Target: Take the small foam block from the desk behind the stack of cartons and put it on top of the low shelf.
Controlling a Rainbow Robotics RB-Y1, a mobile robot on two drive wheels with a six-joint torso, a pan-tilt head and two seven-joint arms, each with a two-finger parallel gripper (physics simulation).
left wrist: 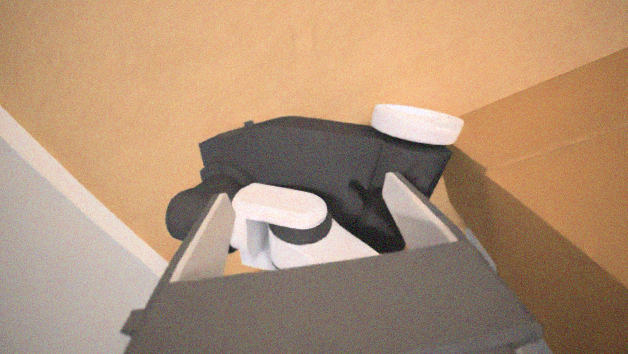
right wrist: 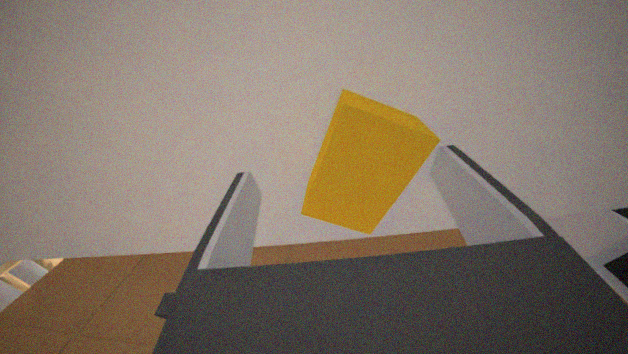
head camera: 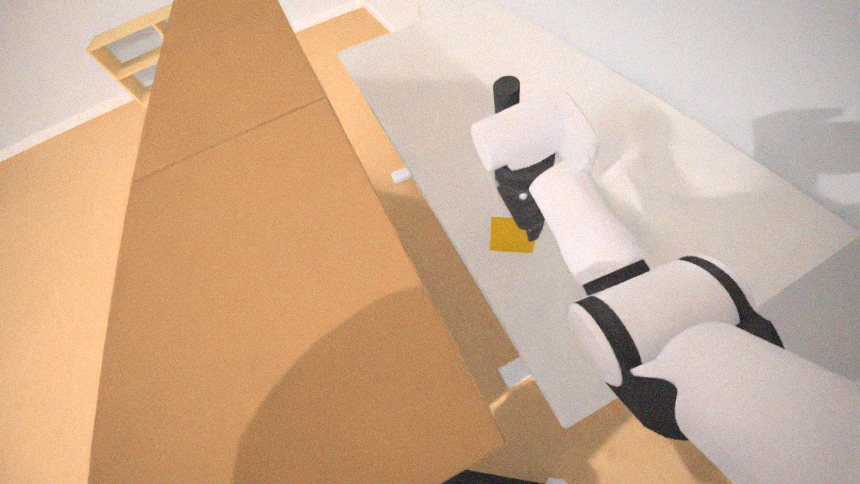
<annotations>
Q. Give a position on a stack of brown cartons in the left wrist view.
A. At 531,175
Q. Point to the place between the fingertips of the right gripper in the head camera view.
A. At 520,217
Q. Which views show the left gripper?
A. The left wrist view only.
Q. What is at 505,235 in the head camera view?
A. A yellow foam block.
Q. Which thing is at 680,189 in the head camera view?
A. A white desk.
</annotations>
